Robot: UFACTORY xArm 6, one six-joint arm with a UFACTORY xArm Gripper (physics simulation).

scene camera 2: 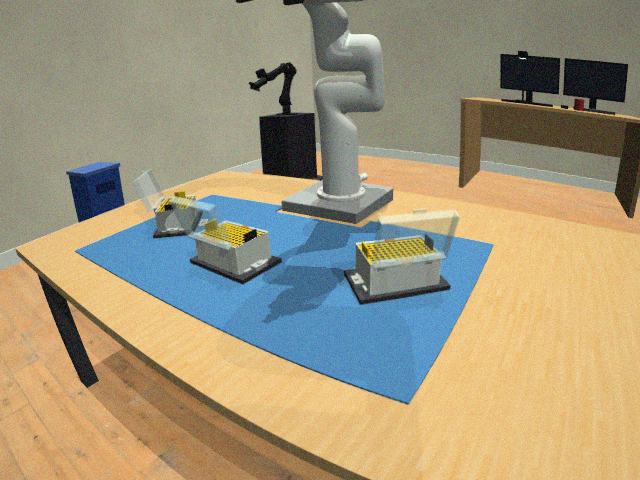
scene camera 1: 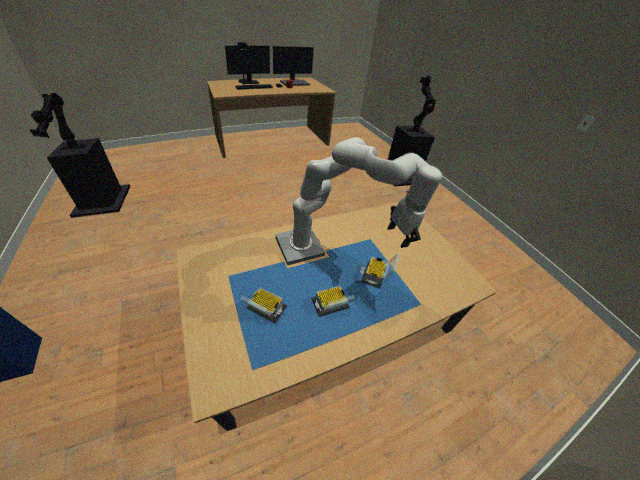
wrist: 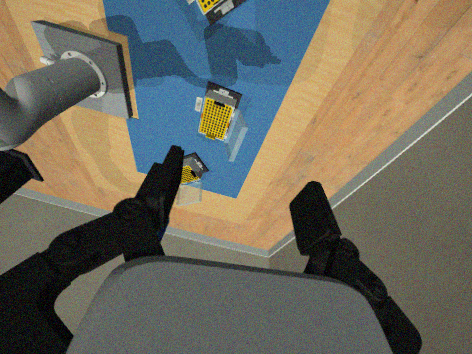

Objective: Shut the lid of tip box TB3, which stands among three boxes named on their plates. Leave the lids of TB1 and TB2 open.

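Frame: origin at the arm's base, x back, y right, z up, level; millimetres.
Seen in the pictures: gripper, between the fingertips: (scene camera 2: pixel 271 2) (scene camera 1: pixel 397 237) (wrist: pixel 244 179); arm's base, origin of its link: (scene camera 2: pixel 341 193) (scene camera 1: pixel 301 242) (wrist: pixel 85 75).
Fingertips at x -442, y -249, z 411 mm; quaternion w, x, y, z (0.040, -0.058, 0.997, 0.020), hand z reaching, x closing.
Offsets run from my fingertips to a thing's top centre. Level surfaces: height alone.
Three white tip boxes with yellow racks have clear lids standing open: the right-hand box @(dz -374, dx +95, dy +484 mm) (scene camera 1: pixel 375 270) (scene camera 2: pixel 174 221) (wrist: pixel 189 174), the middle box @(dz -366, dx +43, dy +196 mm) (scene camera 1: pixel 331 299) (scene camera 2: pixel 232 254) (wrist: pixel 216 118) and the left-hand box @(dz -374, dx +168, dy -80 mm) (scene camera 1: pixel 265 302) (scene camera 2: pixel 404 273) (wrist: pixel 210 5). The lettering on their plates is too small to read, so I cannot tell which is TB3. The right-hand box's lid (scene camera 1: pixel 393 262) (scene camera 2: pixel 148 190) (wrist: pixel 189 195) leans outward. My gripper (scene camera 1: pixel 398 236) (wrist: pixel 244 179) is open and empty, high above the table near the right-hand box. In scene camera 2 it is mostly cut off at the top edge.
The boxes stand apart on a blue mat @(dz -441 mm) (scene camera 1: pixel 289 341) (scene camera 2: pixel 336 341) on the wooden table @(dz -443 mm) (scene camera 1: pixel 217 382) (scene camera 2: pixel 516 361). The arm's grey base plate (scene camera 1: pixel 286 248) (scene camera 2: pixel 305 203) (wrist: pixel 112 75) is behind the mat. A desk with monitors and two black pedestals stand farther off.
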